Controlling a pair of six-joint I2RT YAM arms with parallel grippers.
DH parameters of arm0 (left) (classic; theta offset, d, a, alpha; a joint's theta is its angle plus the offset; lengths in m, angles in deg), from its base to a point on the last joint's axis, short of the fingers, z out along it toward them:
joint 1: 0 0.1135 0.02 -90
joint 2: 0 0 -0.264 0
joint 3: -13.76 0 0.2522 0
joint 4: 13.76 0 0.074 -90
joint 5: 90 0 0 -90
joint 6: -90 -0.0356 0 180
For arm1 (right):
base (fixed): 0 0 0 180
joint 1: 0 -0.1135 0.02 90
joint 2: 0 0 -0.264 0
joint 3: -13.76 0 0.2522 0
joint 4: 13.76 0 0.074 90
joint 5: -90 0 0 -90
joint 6: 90 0.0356 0 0
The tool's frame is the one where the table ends.
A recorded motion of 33 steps. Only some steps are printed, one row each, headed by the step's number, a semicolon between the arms.
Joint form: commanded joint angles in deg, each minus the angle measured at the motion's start. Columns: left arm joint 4, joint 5, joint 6, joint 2, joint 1, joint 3; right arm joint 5, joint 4, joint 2, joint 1, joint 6, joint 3.
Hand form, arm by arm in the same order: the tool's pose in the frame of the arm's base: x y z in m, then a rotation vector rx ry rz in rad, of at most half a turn. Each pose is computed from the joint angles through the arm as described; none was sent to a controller.
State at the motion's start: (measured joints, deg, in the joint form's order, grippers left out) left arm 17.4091 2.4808 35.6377 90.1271 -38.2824 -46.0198; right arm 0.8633 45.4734 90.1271 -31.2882 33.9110 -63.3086
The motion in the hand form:
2: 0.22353 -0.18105 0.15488 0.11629 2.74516 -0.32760; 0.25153 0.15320 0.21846 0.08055 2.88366 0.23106
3: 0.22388 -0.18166 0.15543 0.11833 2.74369 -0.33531; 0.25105 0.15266 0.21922 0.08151 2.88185 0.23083
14: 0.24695 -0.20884 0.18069 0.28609 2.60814 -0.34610; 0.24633 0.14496 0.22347 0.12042 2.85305 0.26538
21: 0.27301 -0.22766 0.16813 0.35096 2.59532 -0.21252; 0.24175 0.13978 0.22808 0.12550 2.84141 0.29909
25: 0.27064 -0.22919 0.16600 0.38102 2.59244 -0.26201; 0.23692 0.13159 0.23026 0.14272 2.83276 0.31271
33: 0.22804 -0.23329 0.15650 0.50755 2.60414 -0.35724; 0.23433 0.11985 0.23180 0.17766 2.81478 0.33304
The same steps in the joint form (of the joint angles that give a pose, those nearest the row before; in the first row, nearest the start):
2: 4.22 -4.55 -1.69 0.09 -0.98 -1.10; -0.94 1.50 -0.91 -0.07 0.63 0.25
3: 4.11 -4.31 -1.71 0.10 -1.00 -1.22; -0.99 1.59 -1.13 -0.03 0.63 0.30
14: 2.81 -6.19 -8.59 3.25 -2.35 -9.42; -0.52 0.46 -3.81 0.85 1.41 2.14
21: 3.31 -10.52 -12.56 11.60 -2.34 -16.30; 0.52 0.41 -5.88 1.43 1.25 3.13
25: 1.72 -8.43 -13.14 11.42 -2.57 -15.37; 1.04 0.49 -8.02 2.49 1.00 4.60
33: -1.35 -5.28 -12.50 6.70 -7.67 -7.40; 1.86 -0.03 -10.25 4.57 0.55 6.27

